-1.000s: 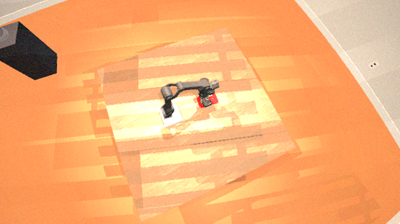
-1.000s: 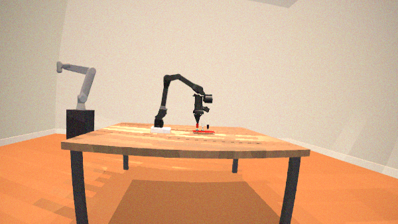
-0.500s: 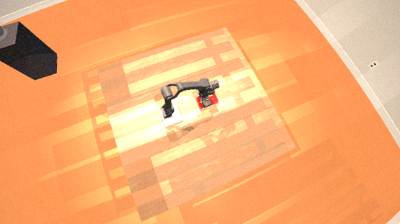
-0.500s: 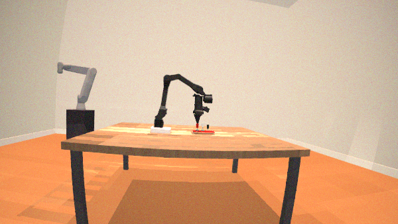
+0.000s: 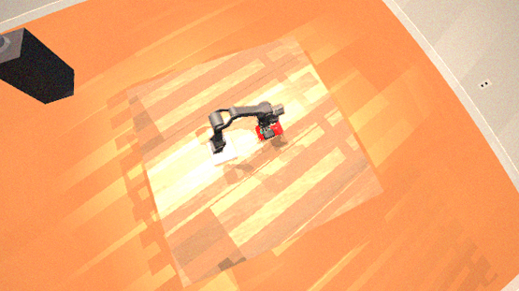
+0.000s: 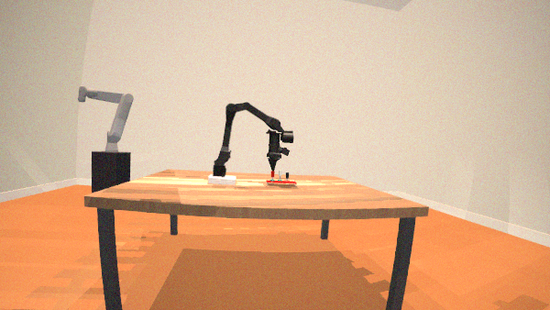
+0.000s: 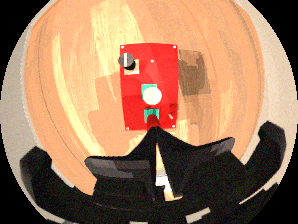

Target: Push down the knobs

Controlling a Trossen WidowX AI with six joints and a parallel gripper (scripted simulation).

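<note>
Now: the red knob 2 cm below my gripper tip. Round my gripper tip: black knob: 8 cm ahead, 3 cm to the left, 2 cm below.
</note>
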